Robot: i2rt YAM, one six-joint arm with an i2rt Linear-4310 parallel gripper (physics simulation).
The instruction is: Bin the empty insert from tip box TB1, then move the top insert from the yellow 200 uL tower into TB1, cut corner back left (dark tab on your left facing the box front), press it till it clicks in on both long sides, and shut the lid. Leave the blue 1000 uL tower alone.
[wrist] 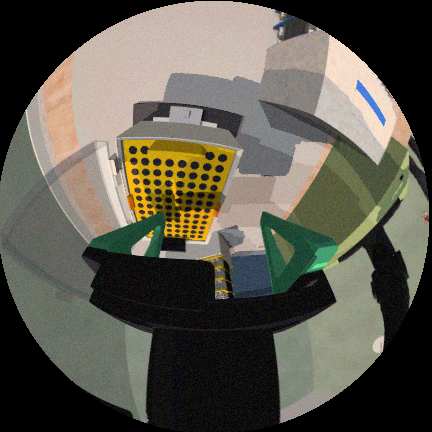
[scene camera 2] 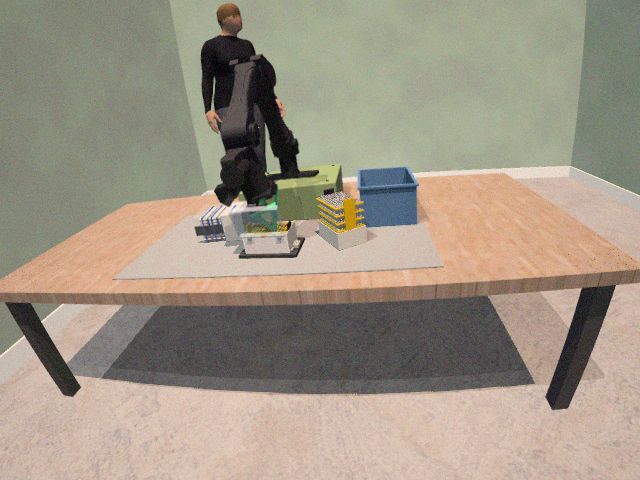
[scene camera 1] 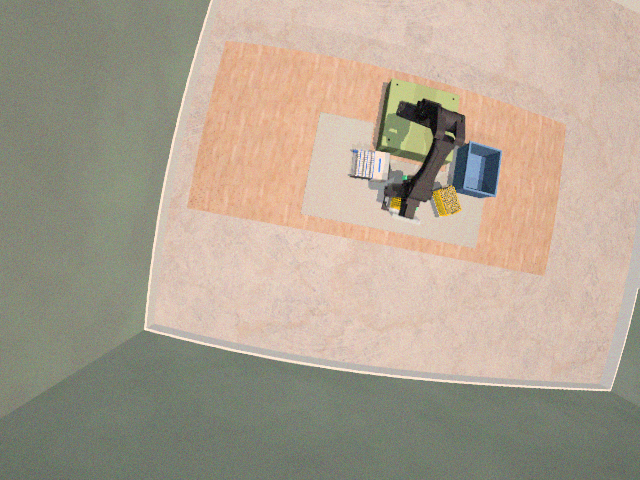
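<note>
My gripper (scene camera 1: pixel 410 193) (scene camera 2: pixel 267 215) (wrist: pixel 212 216) is open and empty, its green fingers above tip box TB1 and beside its insert in the wrist view. TB1 (scene camera 2: pixel 268 244) (wrist: pixel 175 131) is a white box on a dark base. A yellow insert (scene camera 1: pixel 395 203) (wrist: pixel 175 175) with empty dark holes lies in it, orange clips on both long sides. The clear lid (wrist: pixel 55 210) stands open. The yellow tower (scene camera 1: pixel 447 201) (scene camera 2: pixel 341 211) (wrist: pixel 222 280), with stacked tip-filled inserts, stands to the right of TB1 in scene view 2; the gripper partly hides it in the wrist view.
The blue 1000 uL tower (scene camera 1: pixel 366 164) (scene camera 2: pixel 214 222) stands left of TB1, its white block near the gripper's side. The blue bin (scene camera 1: pixel 493 173) (scene camera 2: pixel 387 206) (wrist: pixel 252 275) stands behind the yellow tower. The green robot base (scene camera 1: pixel 408 139) (scene camera 2: pixel 302 198) is at the back. A person (scene camera 2: pixel 227 56) stands behind.
</note>
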